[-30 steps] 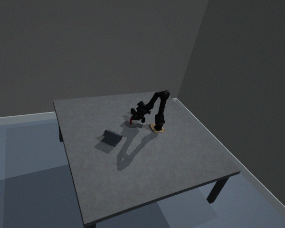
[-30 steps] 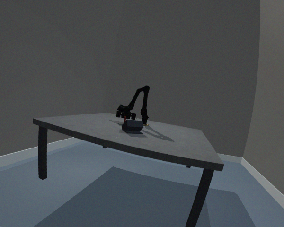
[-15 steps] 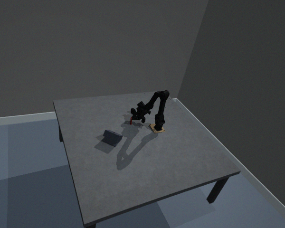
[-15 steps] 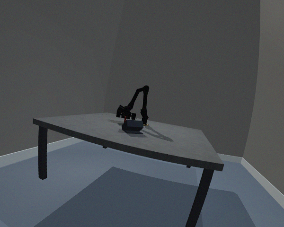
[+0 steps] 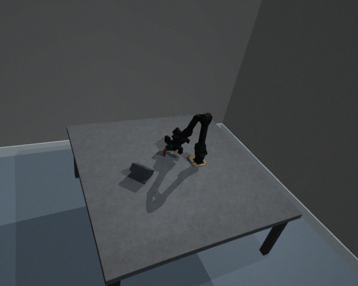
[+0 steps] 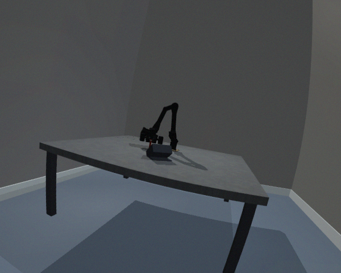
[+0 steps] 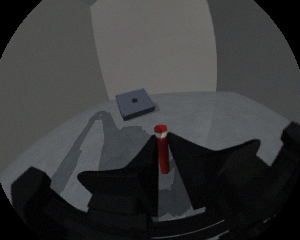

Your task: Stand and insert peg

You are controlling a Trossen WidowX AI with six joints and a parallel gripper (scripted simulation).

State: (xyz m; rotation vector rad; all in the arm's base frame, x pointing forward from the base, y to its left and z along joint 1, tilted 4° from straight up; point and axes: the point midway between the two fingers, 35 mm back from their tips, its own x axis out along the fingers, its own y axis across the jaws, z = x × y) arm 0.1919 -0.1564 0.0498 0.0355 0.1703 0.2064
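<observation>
Now: the red peg 10 mm below my gripper tip. From my gripper tip the other things lie so: sloped dark panel: 240 mm ahead, 120 mm to the left, 30 mm below.
</observation>
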